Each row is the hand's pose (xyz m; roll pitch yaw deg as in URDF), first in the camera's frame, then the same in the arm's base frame.
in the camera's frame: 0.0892 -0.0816 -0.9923 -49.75 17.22 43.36
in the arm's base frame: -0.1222 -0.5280 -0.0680 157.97 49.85 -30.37
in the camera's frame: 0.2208 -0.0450 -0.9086 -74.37 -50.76 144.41
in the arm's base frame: -0.0641 -0.4343 -0.1842 22.14 18.92 163.22
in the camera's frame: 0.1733 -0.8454 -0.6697 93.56 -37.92 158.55
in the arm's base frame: -0.0188 0.1326 0.4295 -157.66 6.21 173.69
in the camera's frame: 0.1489 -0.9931 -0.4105 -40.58 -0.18 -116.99
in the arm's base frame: -0.1305 0.4055 0.4811 142.96 -71.18 117.95
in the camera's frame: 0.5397 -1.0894 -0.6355 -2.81 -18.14 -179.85
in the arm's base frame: 0.3301 0.4017 0.4584 115.17 -19.16 -176.01
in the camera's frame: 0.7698 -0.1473 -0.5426 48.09 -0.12 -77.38
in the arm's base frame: 0.2350 0.0945 -0.4613 -69.27 -45.78 52.11
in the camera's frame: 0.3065 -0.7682 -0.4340 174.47 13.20 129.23
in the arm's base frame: -0.0453 0.3296 0.2302 -71.31 16.35 -127.84
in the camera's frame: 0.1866 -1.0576 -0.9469 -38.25 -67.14 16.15
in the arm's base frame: 0.1842 0.0169 0.6892 -92.58 33.45 102.23
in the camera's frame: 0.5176 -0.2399 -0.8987 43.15 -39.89 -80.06
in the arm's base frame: 0.2267 -0.2320 -0.1574 -97.86 -21.56 91.06
